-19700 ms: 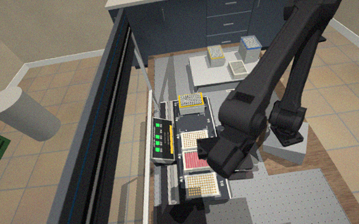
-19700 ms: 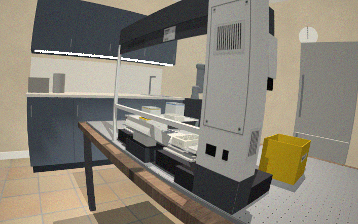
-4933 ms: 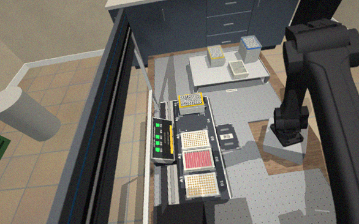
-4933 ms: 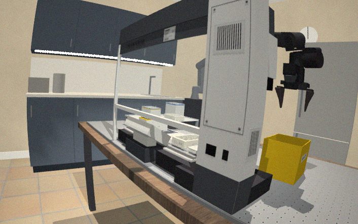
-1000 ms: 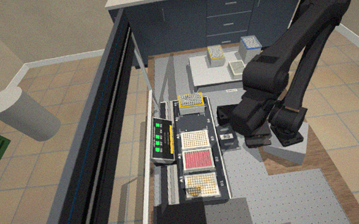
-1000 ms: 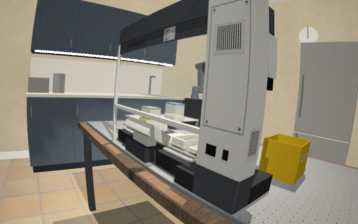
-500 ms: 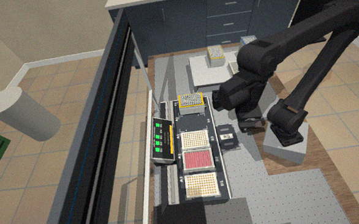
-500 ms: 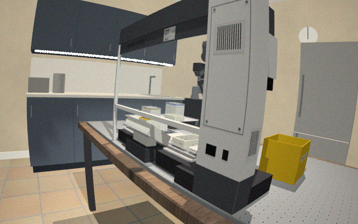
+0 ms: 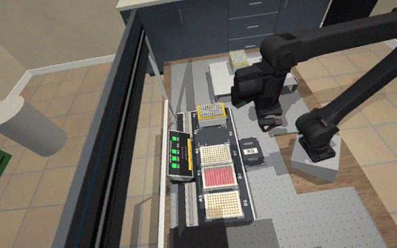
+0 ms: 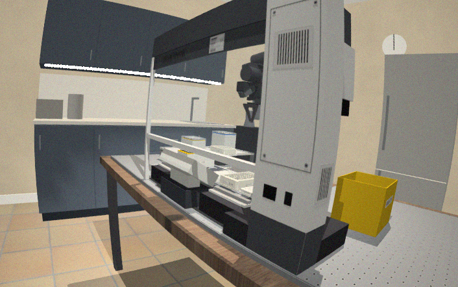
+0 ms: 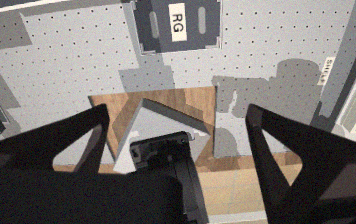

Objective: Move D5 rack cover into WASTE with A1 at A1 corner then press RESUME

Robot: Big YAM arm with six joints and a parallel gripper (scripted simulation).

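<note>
The tip rack is 19 cm to the right of my hand, 16 cm below it and 15 cm ahead of it. Round my hand: yellow waste bin 47 cm to the left, 21 cm below, 4 cm ahead; spare nest RG 25 cm below, 1 cm to the right, 1 cm ahead; green resume key 44 cm to the left, 18 cm below, 11 cm behind.
</note>
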